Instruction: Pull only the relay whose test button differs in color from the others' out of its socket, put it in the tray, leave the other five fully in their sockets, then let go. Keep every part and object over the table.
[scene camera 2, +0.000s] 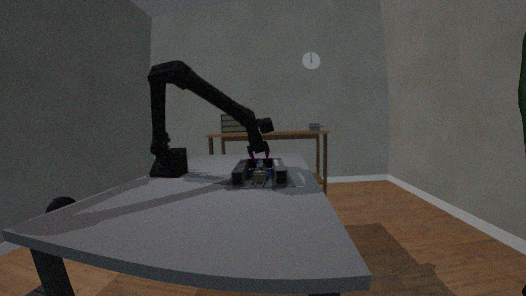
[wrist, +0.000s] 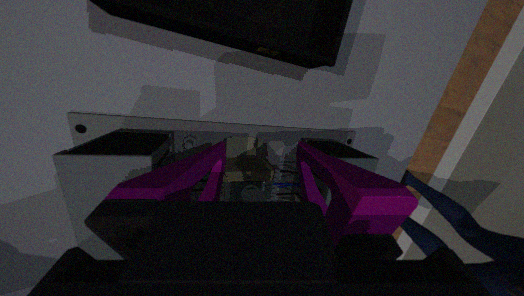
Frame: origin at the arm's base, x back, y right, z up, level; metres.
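Where they show: gripper, between the fingertips: (wrist: 261, 148); arm's base, origin of its link: (scene camera 2: 167, 159).
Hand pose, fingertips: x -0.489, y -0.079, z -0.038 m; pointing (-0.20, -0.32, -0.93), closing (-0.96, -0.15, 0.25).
Each offset is from my fingertips to the top centre of the thing. "pt": to the spot under its first point.
My gripper (scene camera 2: 260, 159) (wrist: 261, 148) is open, with magenta fingers partly spread low over the relay row and nothing held between them. A clear relay @[dx +0.005, dy +0.044, dz +0.028 m] (wrist: 250, 192) shows dimly between the fingers, just in front of the palm. The other relays are hidden by the palm or too dark to tell apart, and no test button color can be made out. A black open box, apparently the tray @[pt dx +0.034, dy -0.087, dz -0.038 m] (wrist: 225, 25), lies beyond the panel at the top of the wrist view; I cannot make it out in the scene view.
The grey panel @[dx +0.001, dy +0.149, dz -0.031 m] (wrist: 210, 121) carries slotted ducts @[dx +0.083, dy +0.153, dz +0.022 m] (scene camera 2: 238, 175) (wrist: 105, 172) on both sides of the row. A beige block (scene camera 2: 259, 177) (wrist: 245, 162) sits in line with it. Blue wires @[dx -0.043, dy +0.114, dz -0.017 m] (wrist: 286, 185) run beside the relay. The table edge and a person's blue legs (wrist: 450, 205) are to the right.
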